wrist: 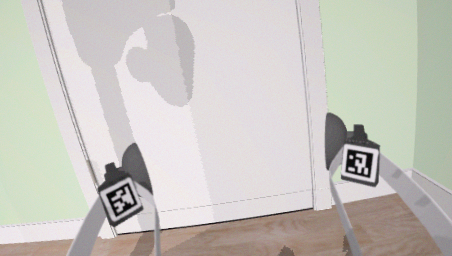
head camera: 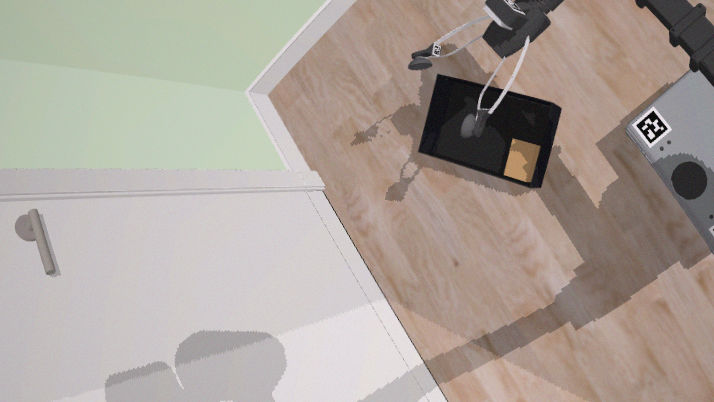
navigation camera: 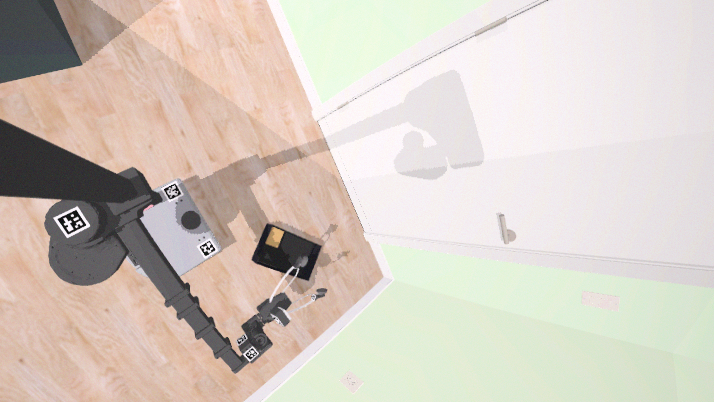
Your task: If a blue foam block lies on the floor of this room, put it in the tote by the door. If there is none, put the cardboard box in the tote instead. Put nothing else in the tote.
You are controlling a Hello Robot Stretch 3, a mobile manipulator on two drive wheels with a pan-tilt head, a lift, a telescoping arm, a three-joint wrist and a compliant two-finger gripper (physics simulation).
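Pixels of known places: gripper, fingertip midpoint: (wrist: pixel 234 147) (head camera: pixel 435 102) (navigation camera: pixel 317 273); robot's base at its link origin: (head camera: pixel 687 179) (navigation camera: pixel 190 218).
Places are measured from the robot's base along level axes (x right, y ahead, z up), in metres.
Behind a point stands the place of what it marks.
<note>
The cardboard box (head camera: pixel 522 160) {x 0.276, y 0.286, z 0.053 m} (navigation camera: pixel 274 237) {x 0.277, y 0.286, z 0.054 m} is tan and lies inside the tote, in the corner nearest the robot's base. The black tote (head camera: pixel 550 150) {x 0.258, y 0.223, z 0.012 m} (navigation camera: pixel 260 250) {x 0.284, y 0.189, z 0.083 m} stands on the floor near the door; it does not show in the wrist view. My gripper (head camera: pixel 446 93) {x 0.343, y 0.248, z 0.508 m} (navigation camera: pixel 312 276) {x 0.343, y 0.248, z 0.508 m} (wrist: pixel 234 147) {x 0.343, y 0.248, z 0.508 m} is open, with its fingers wide apart and nothing between them. It hangs above the tote's wall-side end, one fingertip over the tote and the other beyond its edge, apart from the box. A blue foam block does not show in these views.
The white door (head camera: pixel 150 280) {x 0.401, y 0.826, z 0.705 m} (navigation camera: pixel 450 200) {x 0.380, y 0.827, z 0.703 m} (wrist: pixel 250 100) {x 0.420, y 0.825, z 0.441 m} and green walls meet beyond the tote. My grey base (head camera: pixel 695 130) {x 0.069, y -0.068, z 0.160 m} (navigation camera: pixel 165 240) {x 0.019, y -0.115, z 0.160 m} is beside it. The extended arm (navigation camera: pixel 190 310) {x 0.154, y -0.099, z 0.625 m} reaches near the wall's white baseboard (navigation camera: pixel 320 340) {x 0.965, y 0.193, z 0.036 m}. A dark block-shaped object (navigation camera: pixel 35 45) {x -0.770, y -0.167, z 0.171 m} stands at upper left.
</note>
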